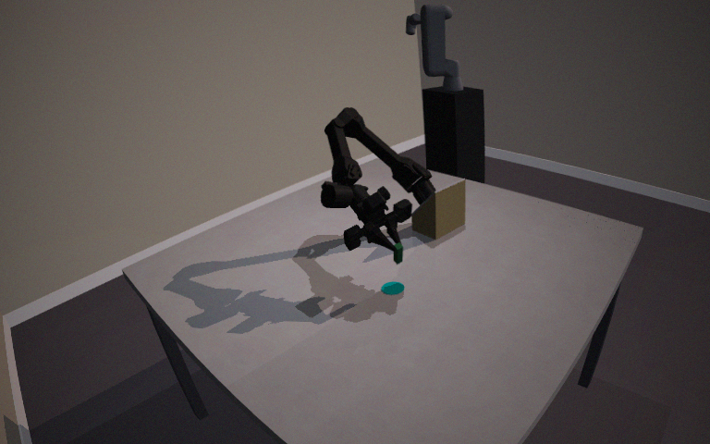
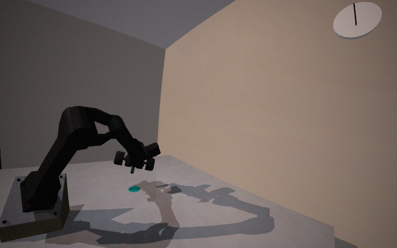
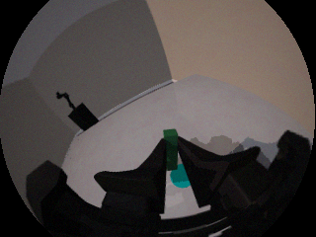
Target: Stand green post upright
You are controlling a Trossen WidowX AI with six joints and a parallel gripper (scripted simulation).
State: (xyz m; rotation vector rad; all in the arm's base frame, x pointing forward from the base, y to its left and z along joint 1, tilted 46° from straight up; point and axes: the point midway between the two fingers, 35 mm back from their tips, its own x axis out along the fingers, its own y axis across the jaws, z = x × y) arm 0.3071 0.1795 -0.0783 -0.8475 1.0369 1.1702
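My gripper tip is 130 mm above the cyan circle and 30 mm to the left of it. The rest, counted from my gripper tip: green post: 20 mm below, 10 mm to the right, 10 mm behind.
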